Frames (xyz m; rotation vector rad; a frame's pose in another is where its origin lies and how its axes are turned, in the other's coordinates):
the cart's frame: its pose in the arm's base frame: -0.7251 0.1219 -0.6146 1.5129 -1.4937 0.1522
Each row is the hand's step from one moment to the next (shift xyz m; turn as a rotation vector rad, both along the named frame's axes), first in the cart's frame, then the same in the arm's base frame.
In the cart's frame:
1: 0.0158 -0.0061 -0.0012 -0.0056 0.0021 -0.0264
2: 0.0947 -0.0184 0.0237 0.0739 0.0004 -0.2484
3: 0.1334 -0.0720 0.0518 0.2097 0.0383 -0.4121
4: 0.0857 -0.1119 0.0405 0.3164 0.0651 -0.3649
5: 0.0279 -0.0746 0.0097 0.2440 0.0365 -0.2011
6: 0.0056 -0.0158 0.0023 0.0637 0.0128 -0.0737
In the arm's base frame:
1: 0.0094 -0.0116 0.0080 0.0105 0.0223 0.0112
2: 0.0256 -0.0865 0.0415 0.1455 0.1166 0.1800
3: 0.0645 -0.1446 0.0246 0.2314 0.1407 0.3767
4: 0.0917 -0.1122 -0.0224 0.2106 0.0397 0.4377
5: 0.0630 -0.0426 -0.0255 0.1323 -0.0268 0.2883
6: 0.0132 -0.0090 -0.0057 0.0428 0.0081 0.0881

